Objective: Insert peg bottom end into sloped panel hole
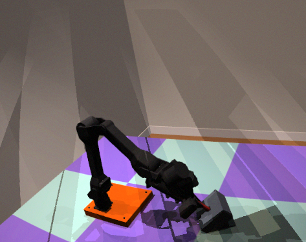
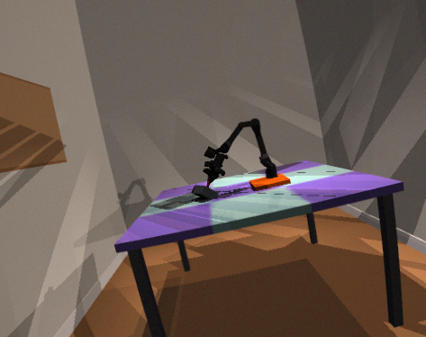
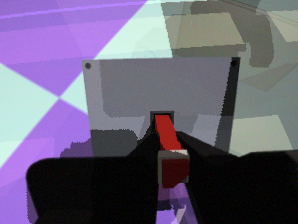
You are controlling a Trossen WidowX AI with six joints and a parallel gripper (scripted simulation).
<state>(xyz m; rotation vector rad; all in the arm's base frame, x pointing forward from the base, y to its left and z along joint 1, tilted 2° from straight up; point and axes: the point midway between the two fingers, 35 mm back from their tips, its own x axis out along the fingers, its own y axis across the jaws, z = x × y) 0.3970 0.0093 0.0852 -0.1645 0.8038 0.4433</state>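
The sloped panel is 5 cm below my gripper tip, 3 cm ahead of it and 2 cm to the left of it. The rest, counted from my gripper tip: red peg 1 cm behind, 1 cm above.
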